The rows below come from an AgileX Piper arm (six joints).
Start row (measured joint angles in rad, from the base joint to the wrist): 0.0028 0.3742 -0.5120 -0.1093 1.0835 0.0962
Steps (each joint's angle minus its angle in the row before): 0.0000 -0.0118 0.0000 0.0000 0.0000 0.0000; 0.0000 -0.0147 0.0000 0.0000 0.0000 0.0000; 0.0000 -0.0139 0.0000 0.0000 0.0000 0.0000; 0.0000 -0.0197 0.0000 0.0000 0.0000 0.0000; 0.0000 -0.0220 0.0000 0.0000 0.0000 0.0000; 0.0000 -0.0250 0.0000 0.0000 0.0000 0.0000; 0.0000 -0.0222 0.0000 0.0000 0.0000 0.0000; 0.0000 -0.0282 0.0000 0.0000 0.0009 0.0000; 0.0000 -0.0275 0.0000 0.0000 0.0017 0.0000; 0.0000 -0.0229 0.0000 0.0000 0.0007 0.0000; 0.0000 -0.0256 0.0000 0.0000 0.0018 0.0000; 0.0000 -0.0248 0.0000 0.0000 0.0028 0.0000; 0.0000 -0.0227 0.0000 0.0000 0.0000 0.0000; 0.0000 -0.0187 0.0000 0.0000 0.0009 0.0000; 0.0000 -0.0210 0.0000 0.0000 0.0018 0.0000; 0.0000 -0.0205 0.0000 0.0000 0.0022 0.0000; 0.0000 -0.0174 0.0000 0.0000 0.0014 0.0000
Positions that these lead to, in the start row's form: 0.0028 0.3624 -0.5120 -0.1093 1.0835 0.0962; 0.0028 0.3477 -0.5120 -0.1093 1.0835 0.0962; 0.0028 0.3338 -0.5120 -0.1093 1.0835 0.0962; 0.0028 0.3141 -0.5120 -0.1093 1.0835 0.0962; 0.0028 0.2921 -0.5120 -0.1093 1.0835 0.0962; 0.0028 0.2671 -0.5120 -0.1093 1.0835 0.0962; 0.0028 0.2449 -0.5120 -0.1093 1.0835 0.0962; 0.0028 0.2167 -0.5120 -0.1093 1.0844 0.0962; 0.0028 0.1892 -0.5120 -0.1093 1.0861 0.0962; 0.0028 0.1663 -0.5120 -0.1093 1.0868 0.0962; 0.0028 0.1407 -0.5120 -0.1093 1.0886 0.0962; 0.0028 0.1159 -0.5120 -0.1093 1.0914 0.0962; 0.0028 0.0932 -0.5120 -0.1093 1.0914 0.0962; 0.0028 0.0745 -0.5120 -0.1093 1.0923 0.0962; 0.0028 0.0535 -0.5120 -0.1093 1.0941 0.0962; 0.0028 0.0330 -0.5120 -0.1093 1.0963 0.0962; 0.0028 0.0156 -0.5120 -0.1093 1.0977 0.0962
